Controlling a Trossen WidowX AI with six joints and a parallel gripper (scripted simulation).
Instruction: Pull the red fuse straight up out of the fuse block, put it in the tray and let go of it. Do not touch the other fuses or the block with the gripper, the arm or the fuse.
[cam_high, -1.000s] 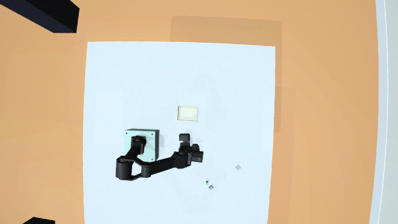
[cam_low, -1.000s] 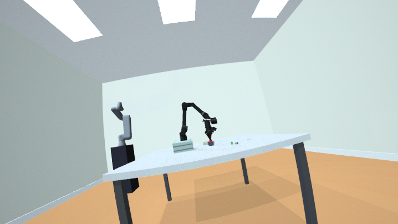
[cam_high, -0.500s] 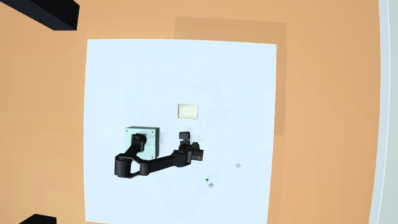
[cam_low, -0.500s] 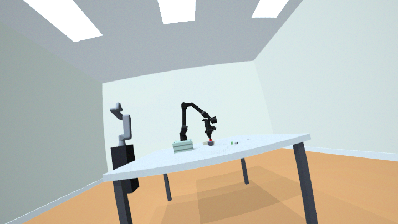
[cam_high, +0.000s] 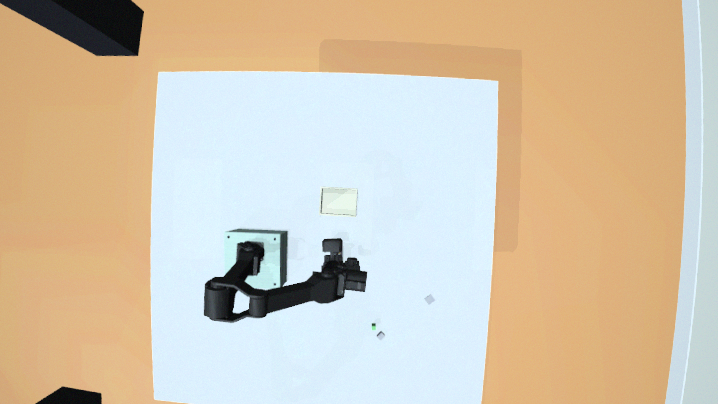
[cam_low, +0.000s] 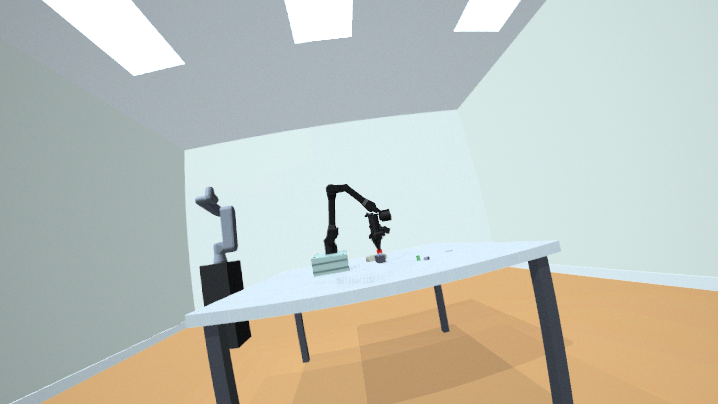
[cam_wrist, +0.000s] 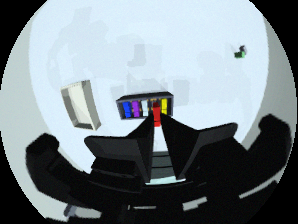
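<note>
My gripper tip is 21 cm to the right of the cream tray, 7 cm above it and 1 cm past it. The rest, counted from my gripper tip: green piece: 24 cm to the right, 15 cm ahead, 6 cm below; red fuse: 1 cm below.
</note>
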